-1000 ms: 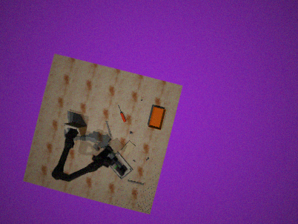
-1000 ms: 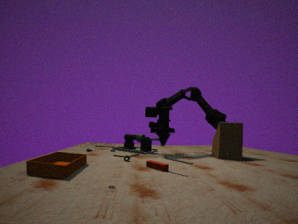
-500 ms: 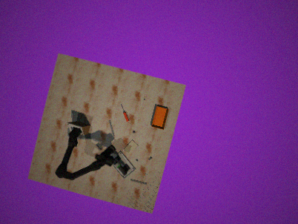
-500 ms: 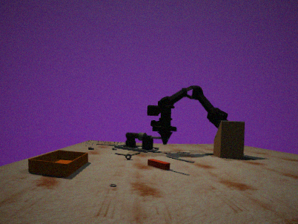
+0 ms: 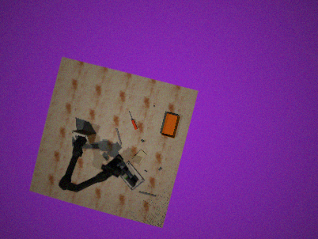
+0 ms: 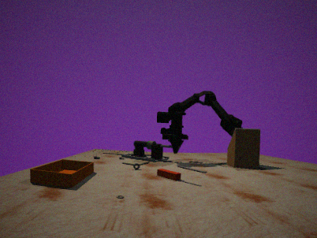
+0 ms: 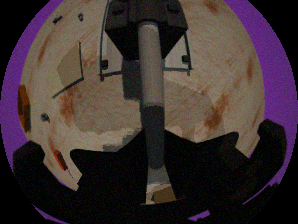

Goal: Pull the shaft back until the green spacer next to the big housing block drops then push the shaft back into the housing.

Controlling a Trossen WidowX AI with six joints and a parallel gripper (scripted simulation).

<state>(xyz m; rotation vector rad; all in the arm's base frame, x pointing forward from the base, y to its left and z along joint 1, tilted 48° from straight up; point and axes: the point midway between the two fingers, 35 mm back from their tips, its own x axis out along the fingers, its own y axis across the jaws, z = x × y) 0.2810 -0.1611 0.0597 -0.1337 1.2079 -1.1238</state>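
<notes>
Now: gripper tip 6 cm short of the shaft, 4 cm to the left of it and 3 cm below it. The rest, counted from my gripper tip: red-handled screwdriver 38 cm to the left, 6 cm ahead, 4 cm below; then green spacer 13 cm ahead, 10 cm to the right, 3 cm above; then orange tray 41 cm to the left, 41 cm ahead, 4 cm below.
</notes>
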